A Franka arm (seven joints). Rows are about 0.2 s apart.
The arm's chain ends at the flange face. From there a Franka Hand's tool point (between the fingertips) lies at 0.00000 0.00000 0.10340 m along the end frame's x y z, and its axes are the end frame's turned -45 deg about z.
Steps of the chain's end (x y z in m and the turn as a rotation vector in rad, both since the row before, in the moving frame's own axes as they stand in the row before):
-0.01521 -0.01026 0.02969 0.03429 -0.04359 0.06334
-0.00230 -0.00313 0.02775 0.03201 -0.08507 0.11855
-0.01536 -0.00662 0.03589 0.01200 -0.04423 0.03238
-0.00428 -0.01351 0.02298 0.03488 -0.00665 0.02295
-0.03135 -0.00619 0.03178 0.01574 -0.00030 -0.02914
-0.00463 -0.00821 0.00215 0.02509 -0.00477 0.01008
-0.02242 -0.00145 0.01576 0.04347 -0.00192 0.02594
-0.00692 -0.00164 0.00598 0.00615 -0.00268 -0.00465
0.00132 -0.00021 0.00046 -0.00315 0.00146 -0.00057
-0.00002 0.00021 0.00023 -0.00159 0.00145 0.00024
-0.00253 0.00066 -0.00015 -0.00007 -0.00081 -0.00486
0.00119 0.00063 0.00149 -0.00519 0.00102 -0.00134
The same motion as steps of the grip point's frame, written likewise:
-0.00400 -0.02372 0.02953 0.05507 -0.00658 0.06334
-0.00277 -0.01260 0.02732 0.08279 -0.03752 0.11855
-0.00847 -0.01969 0.03578 0.03976 -0.02279 0.03238
0.00862 -0.01559 0.02291 0.02937 0.01996 0.02295
-0.01668 -0.02773 0.03177 0.01134 0.01092 -0.02914
0.00403 -0.01125 0.00212 0.02111 0.01437 0.01008
-0.01175 -0.02016 0.01566 0.03210 0.02938 0.02594
-0.00348 -0.00670 0.00598 0.00624 0.00245 -0.00465
0.00096 0.00112 0.00046 -0.00326 -0.00120 -0.00057
-0.00017 0.00036 0.00023 -0.00215 -0.00010 0.00024
-0.00232 -0.00138 -0.00015 0.00052 -0.00062 -0.00486
0.00009 0.00174 0.00149 -0.00439 -0.00295 -0.00134

